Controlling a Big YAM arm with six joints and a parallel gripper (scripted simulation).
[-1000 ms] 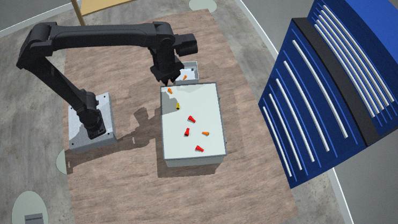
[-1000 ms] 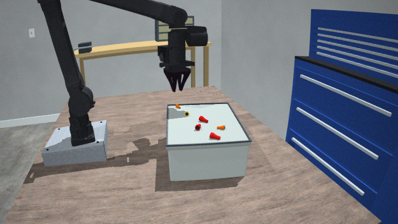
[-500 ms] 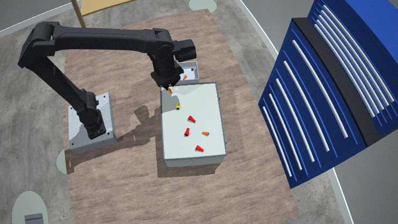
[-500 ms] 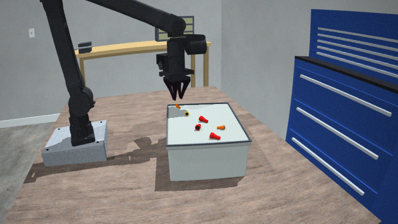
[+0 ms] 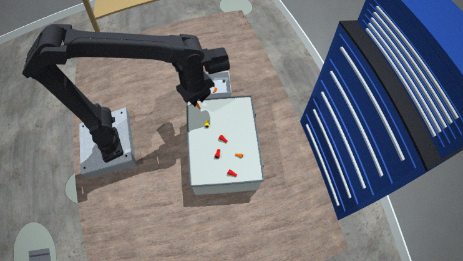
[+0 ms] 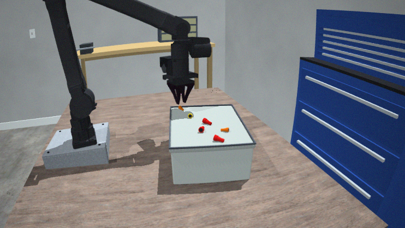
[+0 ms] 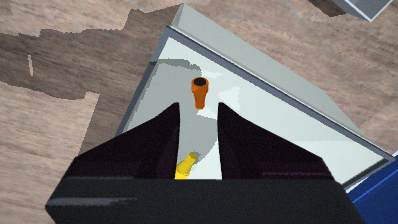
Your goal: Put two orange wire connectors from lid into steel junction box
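The junction box floor is 150 mm below my hand, 120 mm to the left of it and 120 mm ahead of it. The rest, counted from my hand: yellow wire connector 70 mm to the right, 30 mm below; then tool case 140 mm to the right, 60 mm below, 30 mm ahead.
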